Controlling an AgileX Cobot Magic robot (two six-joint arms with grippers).
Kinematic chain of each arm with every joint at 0, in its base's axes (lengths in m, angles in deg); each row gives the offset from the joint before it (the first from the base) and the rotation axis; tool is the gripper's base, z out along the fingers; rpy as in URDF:
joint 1: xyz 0 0 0.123 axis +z
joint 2: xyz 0 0 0 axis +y
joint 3: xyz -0.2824 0 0.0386 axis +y
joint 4: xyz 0.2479 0 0.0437 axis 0.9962 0 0.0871
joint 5: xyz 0 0 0 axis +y
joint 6: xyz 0.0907 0 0.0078 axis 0.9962 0 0.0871
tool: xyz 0 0 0 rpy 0 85 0
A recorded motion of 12 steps. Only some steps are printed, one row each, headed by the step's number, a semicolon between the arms.
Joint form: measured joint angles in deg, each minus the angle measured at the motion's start. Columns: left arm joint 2, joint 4, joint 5, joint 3, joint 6, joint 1; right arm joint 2, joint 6, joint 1, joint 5, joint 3, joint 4.
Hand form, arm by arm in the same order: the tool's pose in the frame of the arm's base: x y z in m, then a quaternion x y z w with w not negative. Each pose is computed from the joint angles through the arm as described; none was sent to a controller.
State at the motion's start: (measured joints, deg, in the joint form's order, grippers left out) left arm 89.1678 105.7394 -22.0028 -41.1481 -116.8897 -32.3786; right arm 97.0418 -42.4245 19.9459 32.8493 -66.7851 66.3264
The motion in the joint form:
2: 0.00 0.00 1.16 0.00 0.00 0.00; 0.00 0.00 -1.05 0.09 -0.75 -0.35
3: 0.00 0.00 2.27 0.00 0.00 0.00; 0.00 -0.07 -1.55 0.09 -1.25 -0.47
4: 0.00 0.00 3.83 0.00 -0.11 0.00; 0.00 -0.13 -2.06 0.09 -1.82 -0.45
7: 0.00 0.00 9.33 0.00 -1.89 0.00; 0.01 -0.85 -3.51 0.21 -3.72 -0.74
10: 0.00 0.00 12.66 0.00 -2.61 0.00; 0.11 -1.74 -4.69 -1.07 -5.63 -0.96
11: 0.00 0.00 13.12 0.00 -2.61 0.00; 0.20 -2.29 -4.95 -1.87 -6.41 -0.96
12: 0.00 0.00 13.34 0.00 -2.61 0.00; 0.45 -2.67 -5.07 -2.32 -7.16 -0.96
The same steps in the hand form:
2: 0.2275 -0.1810 0.1864 0.23794 0.89301 -0.27696 0.26307; 0.3366 0.1631 0.2644 -0.10464 0.87397 0.35566 0.31421
3: 0.2290 -0.1801 0.1863 0.23445 0.89421 -0.27028 0.26903; 0.3391 0.1605 0.2670 -0.10316 0.87273 0.35419 0.31975
4: 0.2310 -0.1787 0.1862 0.22864 0.89597 -0.26110 0.27710; 0.3417 0.1579 0.2700 -0.10078 0.87103 0.35357 0.32579
7: 0.2381 -0.1736 0.1863 0.19684 0.90323 -0.23221 0.30251; 0.3494 0.1503 0.2797 -0.10149 0.86513 0.34870 0.34591
10: 0.2422 -0.1703 0.1867 0.18011 0.90568 -0.21387 0.31869; 0.3579 0.1429 0.2894 -0.09880 0.85854 0.33726 0.37338
11: 0.2428 -0.1698 0.1867 0.17858 0.90579 -0.21106 0.32111; 0.3612 0.1410 0.2932 -0.09880 0.85530 0.33165 0.38564
12: 0.2431 -0.1696 0.1868 0.17784 0.90584 -0.20971 0.32226; 0.3641 0.1403 0.2957 -0.09969 0.85289 0.32840 0.39344

